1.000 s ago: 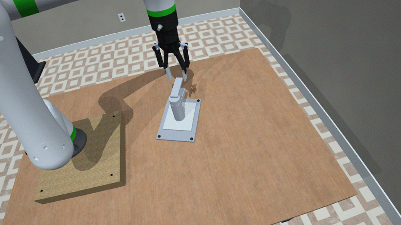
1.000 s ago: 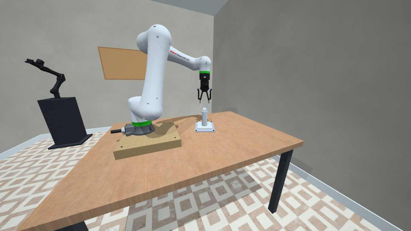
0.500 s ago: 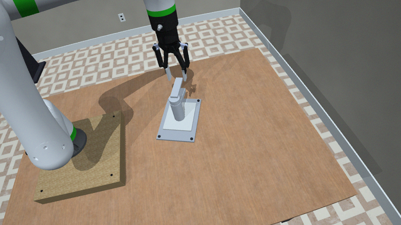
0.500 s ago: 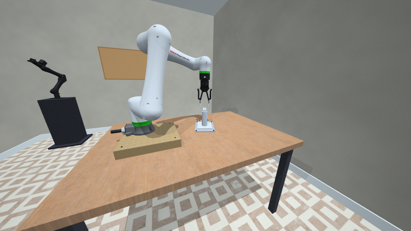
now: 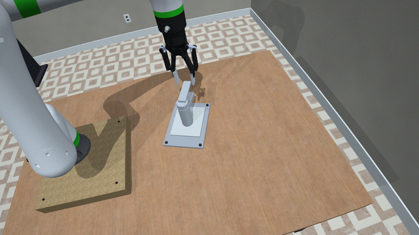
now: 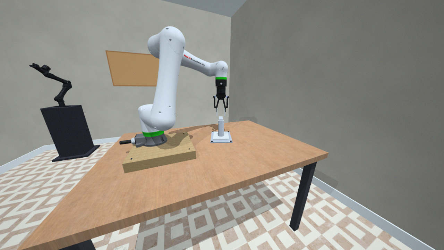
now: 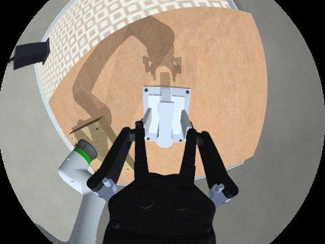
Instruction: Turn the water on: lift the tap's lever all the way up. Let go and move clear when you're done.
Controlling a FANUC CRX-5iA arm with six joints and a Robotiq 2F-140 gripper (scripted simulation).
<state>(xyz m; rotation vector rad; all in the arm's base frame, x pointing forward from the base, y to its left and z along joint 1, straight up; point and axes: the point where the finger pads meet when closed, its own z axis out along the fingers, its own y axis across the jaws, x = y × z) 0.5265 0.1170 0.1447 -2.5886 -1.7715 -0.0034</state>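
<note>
My gripper is now 50 mm above the lever, 30 mm to the left of it and 10 mm past it. The rest, counted from my hand: tap (100 mm below, 60 mm to the right, 20 mm behind).
</note>
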